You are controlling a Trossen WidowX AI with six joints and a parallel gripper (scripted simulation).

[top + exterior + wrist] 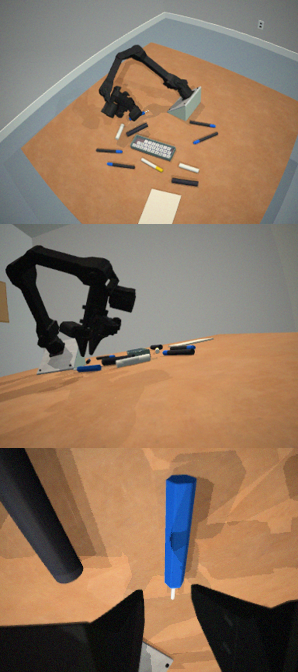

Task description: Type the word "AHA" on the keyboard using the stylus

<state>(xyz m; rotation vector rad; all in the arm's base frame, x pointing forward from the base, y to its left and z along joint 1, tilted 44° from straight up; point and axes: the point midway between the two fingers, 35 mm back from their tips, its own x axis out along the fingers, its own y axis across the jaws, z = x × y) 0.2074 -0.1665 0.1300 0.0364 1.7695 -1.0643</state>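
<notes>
Right now my gripper tip is 4 cm above the stylus and 2 cm past it. Also, from my gripper tip: cream sheet (40 cm ahead, 38 cm to the left, 4 cm below).
</notes>
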